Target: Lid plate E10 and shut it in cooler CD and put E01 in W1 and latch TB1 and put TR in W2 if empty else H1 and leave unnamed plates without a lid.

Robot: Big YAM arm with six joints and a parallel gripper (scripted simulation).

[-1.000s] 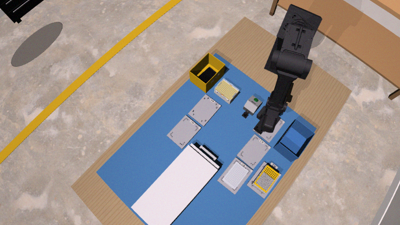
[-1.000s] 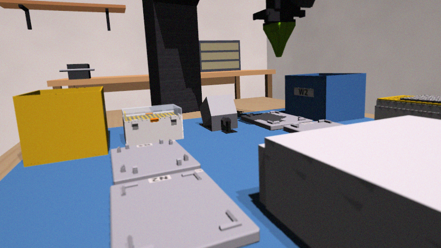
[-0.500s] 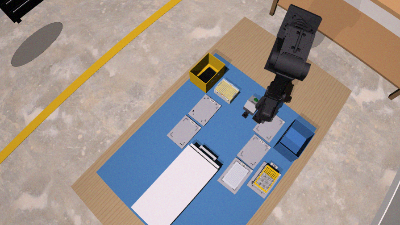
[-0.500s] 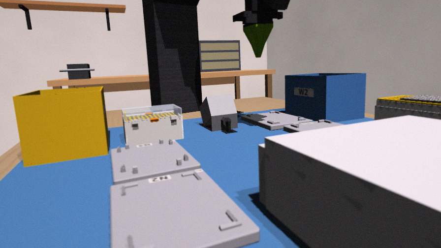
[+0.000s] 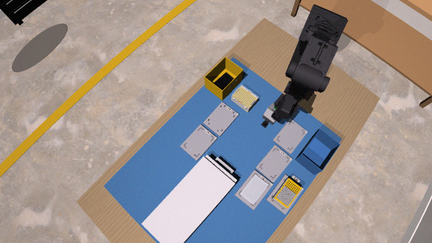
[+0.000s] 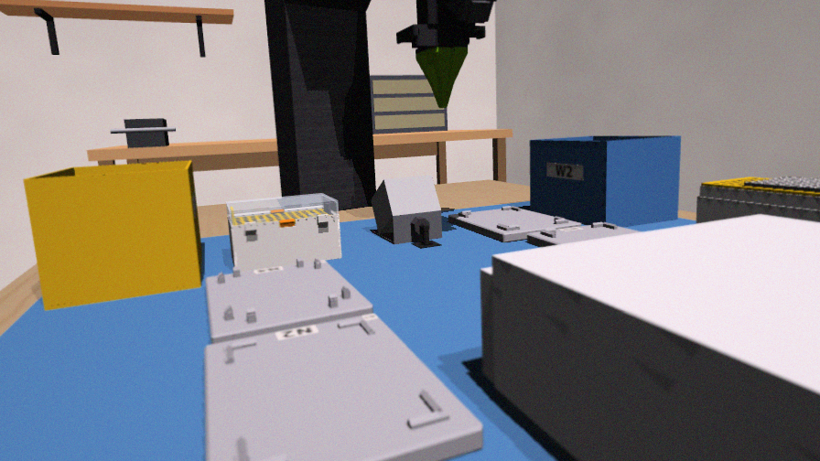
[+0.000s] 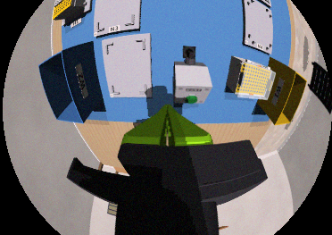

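My gripper is now 13 cm above the done key housing, 6 cm to the left of it and 2 cm past it. Also, from my hand: tip box TB1 (22 cm to the right, 14 cm below, 6 cm ahead); then lid park LP (18 cm below, 10 cm to the left, 2 cm behind); then blue bin W2 (25 cm to the left, 14 cm below, 6 cm behind).
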